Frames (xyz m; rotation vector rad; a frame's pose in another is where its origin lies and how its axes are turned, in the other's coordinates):
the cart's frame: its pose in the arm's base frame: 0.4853 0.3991 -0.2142 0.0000 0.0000 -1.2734
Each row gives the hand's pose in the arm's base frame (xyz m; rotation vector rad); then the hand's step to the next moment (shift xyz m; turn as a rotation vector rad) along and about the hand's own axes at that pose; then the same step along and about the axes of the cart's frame.
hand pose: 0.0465 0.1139 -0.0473 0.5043 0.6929 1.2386
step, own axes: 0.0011 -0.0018 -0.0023 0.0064 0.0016 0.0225
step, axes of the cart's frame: -0.0006 -0.0001 -0.0031 -0.0020 0.0175 0.0155
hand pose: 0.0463 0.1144 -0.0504 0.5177 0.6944 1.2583
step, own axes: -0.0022 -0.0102 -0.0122 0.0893 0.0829 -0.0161
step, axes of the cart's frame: 0.0040 -0.0036 -0.0151 -0.1174 -0.0204 0.0299
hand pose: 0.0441 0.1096 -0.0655 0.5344 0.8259 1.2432
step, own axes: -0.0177 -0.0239 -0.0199 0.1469 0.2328 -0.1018
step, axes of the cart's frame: 0.0228 -0.0101 -0.0256 -0.2462 -0.1406 0.0758
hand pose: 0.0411 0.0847 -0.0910 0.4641 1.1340 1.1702
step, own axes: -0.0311 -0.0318 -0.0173 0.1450 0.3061 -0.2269
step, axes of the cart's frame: 0.0425 -0.0117 -0.0182 -0.2840 -0.2804 0.0830
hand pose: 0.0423 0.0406 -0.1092 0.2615 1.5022 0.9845
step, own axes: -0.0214 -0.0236 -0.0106 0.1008 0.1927 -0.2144
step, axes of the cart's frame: 0.0329 -0.0059 -0.0027 -0.1758 -0.2470 0.0367
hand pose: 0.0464 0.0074 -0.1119 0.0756 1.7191 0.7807
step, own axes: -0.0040 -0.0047 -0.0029 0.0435 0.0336 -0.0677
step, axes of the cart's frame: 0.0065 -0.0017 0.0011 -0.0386 -0.0772 -0.0127
